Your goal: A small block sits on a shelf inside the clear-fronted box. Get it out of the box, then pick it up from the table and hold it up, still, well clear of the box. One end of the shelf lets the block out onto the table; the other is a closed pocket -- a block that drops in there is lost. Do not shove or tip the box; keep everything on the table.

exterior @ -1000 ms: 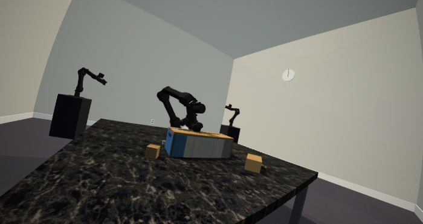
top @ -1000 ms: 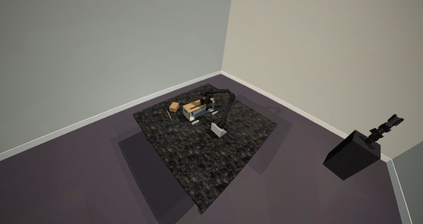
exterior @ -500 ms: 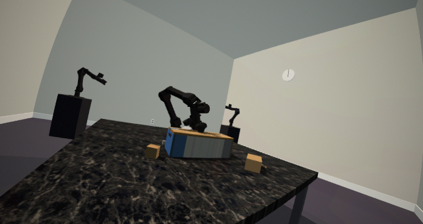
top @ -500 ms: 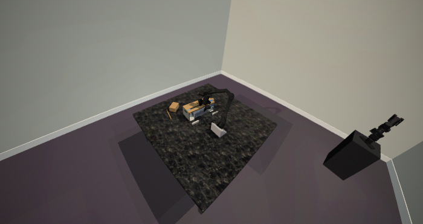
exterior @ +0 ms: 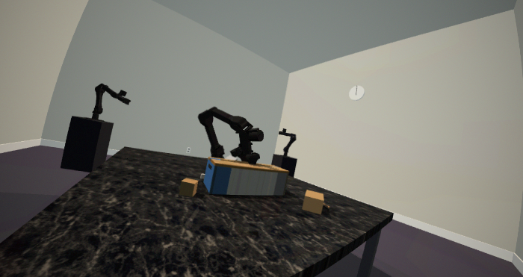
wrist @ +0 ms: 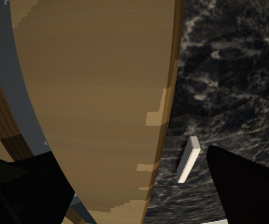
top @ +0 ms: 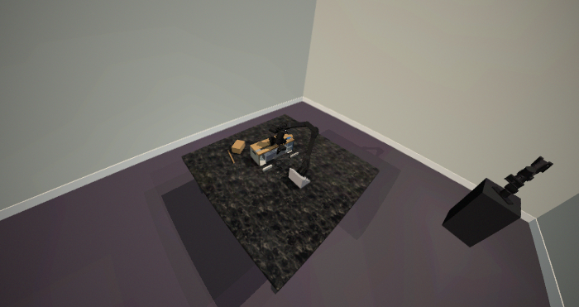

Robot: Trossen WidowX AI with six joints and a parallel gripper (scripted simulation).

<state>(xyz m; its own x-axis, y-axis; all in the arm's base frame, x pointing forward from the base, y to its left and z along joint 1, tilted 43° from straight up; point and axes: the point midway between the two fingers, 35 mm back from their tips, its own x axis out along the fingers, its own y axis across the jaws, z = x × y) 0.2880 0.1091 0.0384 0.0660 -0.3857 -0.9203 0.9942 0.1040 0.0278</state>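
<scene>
My gripper tip is 40 mm short of the box, 30 mm to the left of it and 30 mm above it. Also, from my gripper tip: thin brown stick (320 mm to the left, 210 mm ahead, 80 mm below).
</scene>
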